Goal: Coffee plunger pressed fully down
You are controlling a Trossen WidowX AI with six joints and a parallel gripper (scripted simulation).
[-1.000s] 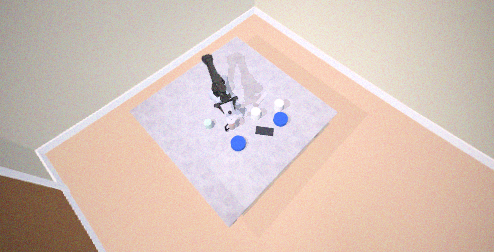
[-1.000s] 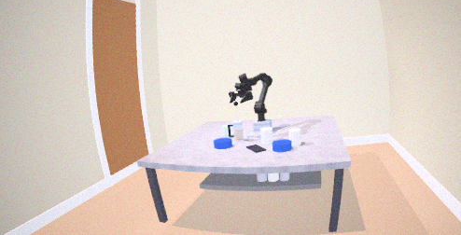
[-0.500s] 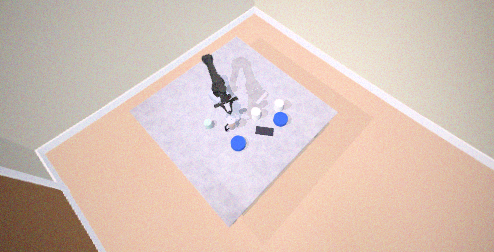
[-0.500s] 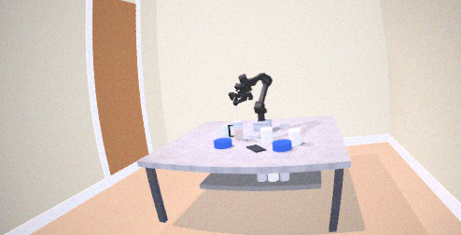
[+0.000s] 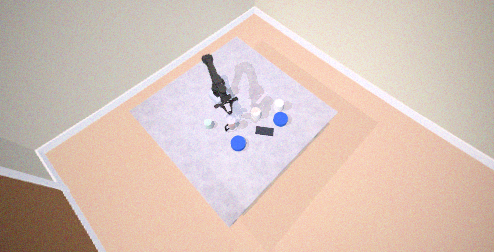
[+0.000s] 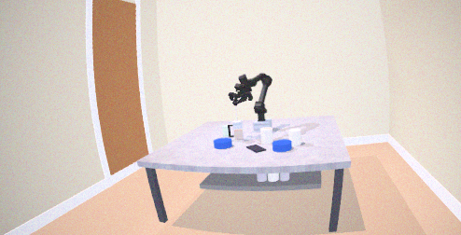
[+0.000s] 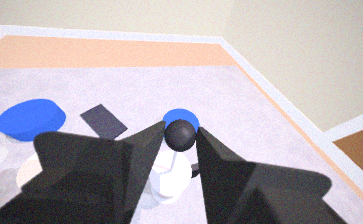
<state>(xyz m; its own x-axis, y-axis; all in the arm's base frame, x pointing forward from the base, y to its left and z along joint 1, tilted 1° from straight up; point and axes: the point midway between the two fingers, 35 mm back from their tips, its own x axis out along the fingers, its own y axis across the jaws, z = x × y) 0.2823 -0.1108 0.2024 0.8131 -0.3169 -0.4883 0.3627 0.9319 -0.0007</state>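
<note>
Now: gripper tip 1 cm past the coffee press, 1 cm to the left of it and 14 cm above it. Also, from my gripper tip: flat black slab (22 cm ahead, 17 cm to the left, 26 cm below).
</note>
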